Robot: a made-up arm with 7 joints. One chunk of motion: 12 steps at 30 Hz.
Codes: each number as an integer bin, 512 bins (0 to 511) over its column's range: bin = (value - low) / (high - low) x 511, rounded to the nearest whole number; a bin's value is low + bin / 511 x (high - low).
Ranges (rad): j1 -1.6..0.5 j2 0..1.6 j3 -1.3..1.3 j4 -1.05..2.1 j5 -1.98..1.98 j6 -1.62..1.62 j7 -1.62..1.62
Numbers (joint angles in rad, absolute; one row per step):
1: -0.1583 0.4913 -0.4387 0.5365 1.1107 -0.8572 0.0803
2: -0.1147 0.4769 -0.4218 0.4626 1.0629 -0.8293 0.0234
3: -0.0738 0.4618 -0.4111 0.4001 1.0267 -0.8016 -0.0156
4: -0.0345 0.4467 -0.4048 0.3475 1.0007 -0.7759 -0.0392
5: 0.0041 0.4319 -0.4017 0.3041 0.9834 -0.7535 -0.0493
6: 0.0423 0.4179 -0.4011 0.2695 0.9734 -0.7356 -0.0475
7: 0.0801 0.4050 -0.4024 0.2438 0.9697 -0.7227 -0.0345
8: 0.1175 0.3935 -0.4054 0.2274 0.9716 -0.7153 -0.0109
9: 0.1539 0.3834 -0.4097 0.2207 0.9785 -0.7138 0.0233
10: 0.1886 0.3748 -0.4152 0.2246 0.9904 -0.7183 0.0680
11: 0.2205 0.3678 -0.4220 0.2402 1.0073 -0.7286 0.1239
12: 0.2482 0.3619 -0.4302 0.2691 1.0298 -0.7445 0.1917
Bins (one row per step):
1: 351 157 169 257 399 120 268
2: 361 152 173 245 393 125 259
3: 371 147 175 235 388 129 253
4: 381 143 176 227 385 133 249
5: 390 138 177 220 382 137 248
6: 400 133 177 214 381 139 248
7: 409 129 176 210 381 142 250
8: 418 126 176 207 381 143 254
9: 427 122 175 206 382 143 259
10: 435 120 174 207 383 142 266
11: 443 117 173 209 385 141 275
12: 450 116 171 214 388 138 286

